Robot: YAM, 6 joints.
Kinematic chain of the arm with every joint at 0, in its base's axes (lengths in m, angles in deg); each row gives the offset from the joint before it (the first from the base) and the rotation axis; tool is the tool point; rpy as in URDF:
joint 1: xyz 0 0 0.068 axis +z
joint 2: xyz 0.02 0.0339 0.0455 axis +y
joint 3: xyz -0.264 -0.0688 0 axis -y
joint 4: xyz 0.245 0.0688 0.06 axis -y
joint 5: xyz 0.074 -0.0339 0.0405 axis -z
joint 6: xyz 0.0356 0 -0.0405 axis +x
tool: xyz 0 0 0 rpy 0 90 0
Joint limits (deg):
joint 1: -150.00..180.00
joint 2: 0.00..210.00
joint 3: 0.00..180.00
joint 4: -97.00..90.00
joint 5: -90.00..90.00
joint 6: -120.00..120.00
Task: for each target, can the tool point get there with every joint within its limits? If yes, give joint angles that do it. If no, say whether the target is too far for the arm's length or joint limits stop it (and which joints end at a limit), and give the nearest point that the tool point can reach.
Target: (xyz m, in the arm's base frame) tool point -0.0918 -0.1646 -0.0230
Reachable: yes | joints -114.77 148.33 55.14 -72.04 23.90 -55.95
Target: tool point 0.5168 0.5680 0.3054
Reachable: no: too far | nearest point 0.4214 0.4632 0.2690 | short by 0.146 m
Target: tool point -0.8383 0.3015 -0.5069
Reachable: no: too far | nearest point -0.5050 0.1816 -0.2375 | short by 0.445 m
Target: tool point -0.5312 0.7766 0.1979
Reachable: no: too far | nearest point -0.3631 0.5309 0.1706 | short by 0.299 m
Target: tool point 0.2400 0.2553 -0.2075
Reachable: yes | joints 46.00 184.71 113.21 -56.58 -7.53 -62.32
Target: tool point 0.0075 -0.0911 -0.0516
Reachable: yes | joints -105.67 169.98 41.33 -62.78 -63.39 51.89
